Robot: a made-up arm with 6 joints. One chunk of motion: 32 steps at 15 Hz.
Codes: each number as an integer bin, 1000 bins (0 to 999) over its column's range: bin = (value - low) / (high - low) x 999, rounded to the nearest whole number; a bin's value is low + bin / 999 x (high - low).
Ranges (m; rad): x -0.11..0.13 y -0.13..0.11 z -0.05..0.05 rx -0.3..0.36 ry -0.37..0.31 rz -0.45..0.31
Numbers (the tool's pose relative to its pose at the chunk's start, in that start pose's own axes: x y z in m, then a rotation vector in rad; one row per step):
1: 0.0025 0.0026 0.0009 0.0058 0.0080 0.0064
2: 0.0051 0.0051 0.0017 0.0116 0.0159 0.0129
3: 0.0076 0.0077 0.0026 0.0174 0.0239 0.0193
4: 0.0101 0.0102 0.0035 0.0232 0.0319 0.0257
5: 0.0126 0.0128 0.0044 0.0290 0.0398 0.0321
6: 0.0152 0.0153 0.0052 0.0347 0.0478 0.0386
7: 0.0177 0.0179 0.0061 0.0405 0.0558 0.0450
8: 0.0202 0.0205 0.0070 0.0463 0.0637 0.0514
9: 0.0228 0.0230 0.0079 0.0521 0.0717 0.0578
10: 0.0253 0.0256 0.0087 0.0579 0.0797 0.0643
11: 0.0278 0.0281 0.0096 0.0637 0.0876 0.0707
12: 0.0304 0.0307 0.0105 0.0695 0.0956 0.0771
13: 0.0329 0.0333 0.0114 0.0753 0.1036 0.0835
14: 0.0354 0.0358 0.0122 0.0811 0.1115 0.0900
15: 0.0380 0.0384 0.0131 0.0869 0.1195 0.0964
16: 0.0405 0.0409 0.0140 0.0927 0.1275 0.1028
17: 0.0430 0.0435 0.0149 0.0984 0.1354 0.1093
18: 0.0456 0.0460 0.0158 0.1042 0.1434 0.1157
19: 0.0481 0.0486 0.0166 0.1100 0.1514 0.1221
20: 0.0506 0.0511 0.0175 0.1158 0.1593 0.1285
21: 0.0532 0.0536 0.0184 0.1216 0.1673 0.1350
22: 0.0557 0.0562 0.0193 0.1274 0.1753 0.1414
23: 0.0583 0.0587 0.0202 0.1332 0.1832 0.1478
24: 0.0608 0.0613 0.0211 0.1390 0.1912 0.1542
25: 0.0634 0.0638 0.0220 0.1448 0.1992 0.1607
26: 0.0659 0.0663 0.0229 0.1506 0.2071 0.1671
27: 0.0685 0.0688 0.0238 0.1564 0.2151 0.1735
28: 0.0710 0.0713 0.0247 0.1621 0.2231 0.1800
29: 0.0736 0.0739 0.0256 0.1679 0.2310 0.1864
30: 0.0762 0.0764 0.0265 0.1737 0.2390 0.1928
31: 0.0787 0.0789 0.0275 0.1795 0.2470 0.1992
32: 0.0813 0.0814 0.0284 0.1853 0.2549 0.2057
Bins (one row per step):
1: 468 552 508 463 555 600
2: 479 562 516 472 567 608
3: 490 573 525 480 579 617
4: 500 584 534 489 590 625
5: 510 594 543 498 602 634
6: 521 605 551 507 614 642
7: 532 616 560 515 626 651
8: 542 626 569 524 637 659
9: 553 637 578 533 649 667
10: 563 648 586 542 661 676
11: 574 658 595 551 672 684
12: 584 669 604 559 684 693
13: 595 680 613 568 696 701
14: 605 690 621 577 707 710
15: 616 701 630 586 719 718
16: 626 711 639 594 731 727
17: 637 722 648 603 742 735
18: 648 733 657 612 754 744
19: 658 743 665 621 766 752
20: 668 754 674 629 778 760
21: 679 764 683 638 789 769
22: 690 775 692 647 801 777
23: 701 785 701 656 813 786
24: 711 796 710 664 824 794
25: 722 807 719 673 836 803
26: 732 817 728 682 848 811
27: 743 828 737 691 860 820
28: 753 838 746 699 871 828
29: 764 849 755 708 883 837
30: 775 859 764 717 895 845
31: 785 870 774 726 906 853
32: 796 880 783 735 918 862

